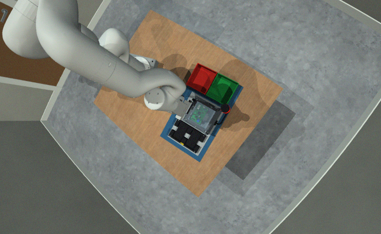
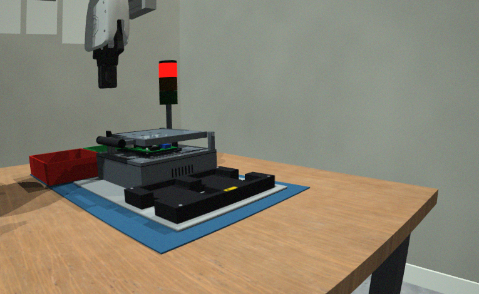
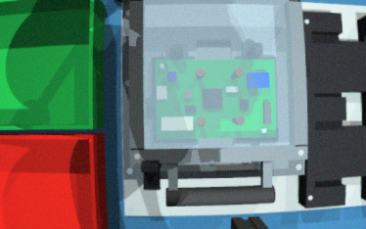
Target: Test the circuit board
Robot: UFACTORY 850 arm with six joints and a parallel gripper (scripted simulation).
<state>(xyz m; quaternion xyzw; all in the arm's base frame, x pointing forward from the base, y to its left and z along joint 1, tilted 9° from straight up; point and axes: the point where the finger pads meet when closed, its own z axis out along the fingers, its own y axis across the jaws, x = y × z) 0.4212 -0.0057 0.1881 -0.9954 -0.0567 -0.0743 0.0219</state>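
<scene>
Right now my hand is 1 cm short of the black hook, 6 cm to the right of it and 12 cm above it. The rest, counted from my hand: see-through lid 9 cm ahead, 1 cm to the left, 12 cm below; green circuit board 8 cm ahead, 1 cm to the left, 14 cm below; red bin 4 cm behind, 20 cm to the left, 19 cm below.
</scene>
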